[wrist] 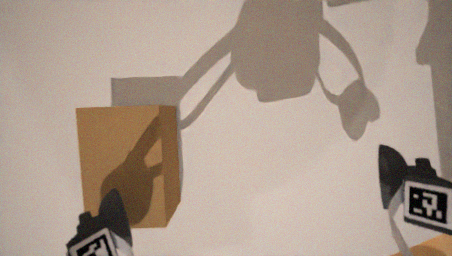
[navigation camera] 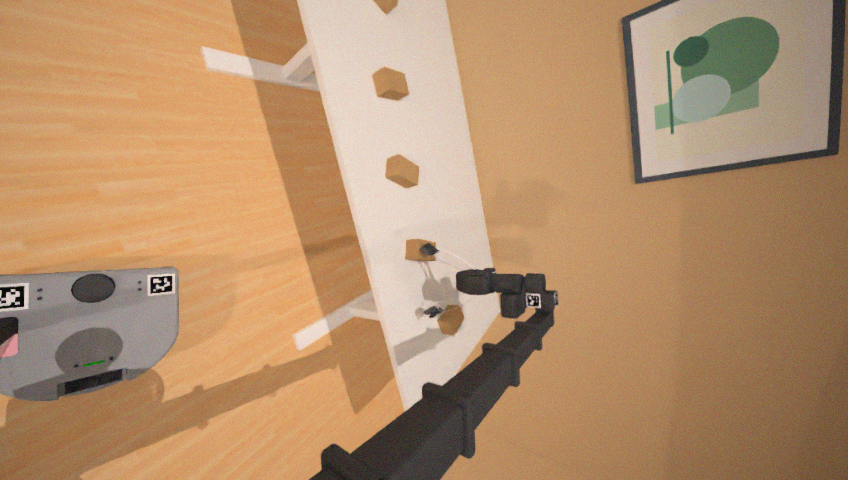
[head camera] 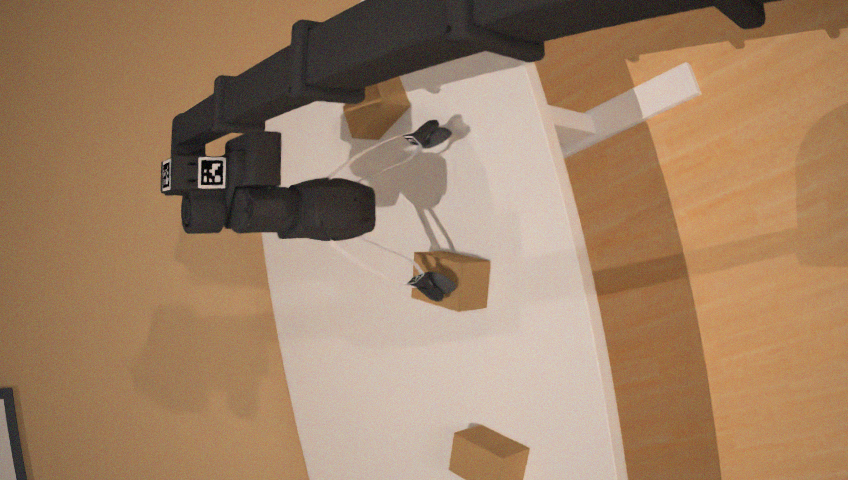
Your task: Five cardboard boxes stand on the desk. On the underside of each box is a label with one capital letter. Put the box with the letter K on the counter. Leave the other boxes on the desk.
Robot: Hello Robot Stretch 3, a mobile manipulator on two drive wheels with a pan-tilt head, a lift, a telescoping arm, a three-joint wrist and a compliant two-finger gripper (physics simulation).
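Frame: origin at the robot's base, x back, y left, z down, level; millimetres.
Where they show: gripper, fingertip midpoint: (wrist: 248,187) (navigation camera: 423,280) (head camera: 448,209); robot's base, link origin: (navigation camera: 94,286).
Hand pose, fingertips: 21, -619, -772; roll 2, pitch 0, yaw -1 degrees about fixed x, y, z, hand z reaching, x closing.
Note:
Things, the pixels of their top centre, and the offset from my fingertips, as dx, dy, dz. "*": a spot on its surface instead. Level surfaces: height alone.
- desk, surface height: dz +51
- brown box, top centre: (wrist: 121,168) (head camera: 435,281) (navigation camera: 427,250) -88, -28, +1
- second box, top centre: (head camera: 361,104) (navigation camera: 457,320) +163, -187, +1
- third box, top centre: (head camera: 474,464) (navigation camera: 409,170) -323, +44, +1
- fourth box, top centre: (navigation camera: 397,81) -575, +81, +1
- fifth box, surface spot: (navigation camera: 387,4) * -826, +86, +24
- wooden floor, surface height: dz +771
My gripper (head camera: 437,209) (navigation camera: 431,280) (wrist: 248,188) is open, its fingers wide apart above the desk (head camera: 416,368) (navigation camera: 428,136) (wrist: 300,215). One finger overlaps a brown box (head camera: 473,282) (navigation camera: 411,250) (wrist: 100,145) in all three views; this box is not between the fingers. A second box (head camera: 370,121) (navigation camera: 450,320) stands near the other finger, partly behind the arm in the head view. A third box (head camera: 484,455) (navigation camera: 402,171), a fourth box (navigation camera: 390,83) and a fifth box (navigation camera: 387,4), cut by the top edge, stand in a row along the desk. No label shows. The counter does not show.
The wall (head camera: 119,255) (navigation camera: 565,237) runs along the desk's far side, with a framed picture (navigation camera: 728,77). My telescoping arm (head camera: 380,44) (navigation camera: 434,410) crosses above one desk end. My grey base (navigation camera: 139,321) is on the wooden floor (navigation camera: 178,178). White desk feet (head camera: 666,92) (navigation camera: 324,330) stick out on the floor.

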